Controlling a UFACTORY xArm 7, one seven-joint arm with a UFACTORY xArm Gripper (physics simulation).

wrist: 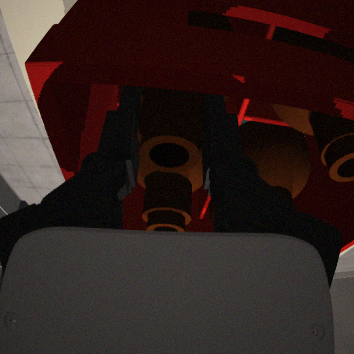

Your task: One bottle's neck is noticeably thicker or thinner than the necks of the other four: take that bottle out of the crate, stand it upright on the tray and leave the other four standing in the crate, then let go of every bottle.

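Places are measured from the arm's base along level axes (x ahead, y left, z up), in metres.
Where they show: gripper, fingertip midpoint: (pixel 172 106).
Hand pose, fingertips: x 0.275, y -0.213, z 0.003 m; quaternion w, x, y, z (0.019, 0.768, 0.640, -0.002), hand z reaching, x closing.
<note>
Each offset is from my fingertips to the top centre of the thing.
My gripper (pixel 172 106) is shut on the neck of a dark brown bottle @(0.000 m ahead, 0.000 m left, 0.030 m up) (pixel 172 122) in the red crate @(0.093 m ahead, 0.026 m left, 0.042 m up) (pixel 130 67). This bottle's round mouth faces the camera between the fingers, and its neck looks wider than the one below it in the view. That second bottle @(0.084 m ahead, 0.017 m right, 0.030 m up) (pixel 168 195) has a narrower neck and a ringed mouth, partly cut off by the gripper's housing. A third bottle @(0.017 m ahead, 0.088 m left, 0.030 m up) (pixel 336 142) shows its neck and mouth at the right edge. Another bottle's rounded brown body @(0.108 m ahead, 0.062 m left, 0.030 m up) (pixel 275 155) shows right of the fingers, its neck mostly hidden. The tray does not show.
The crate's wall with dark slots crosses the top of the view, and thin red dividers @(0.062 m ahead, 0.080 m left, 0.039 m down) (pixel 265 120) run between the bottles. A pale tiled surface (pixel 22 115) lies outside the crate at the left. The light is dim, and the fingers hide parts of the crate.
</note>
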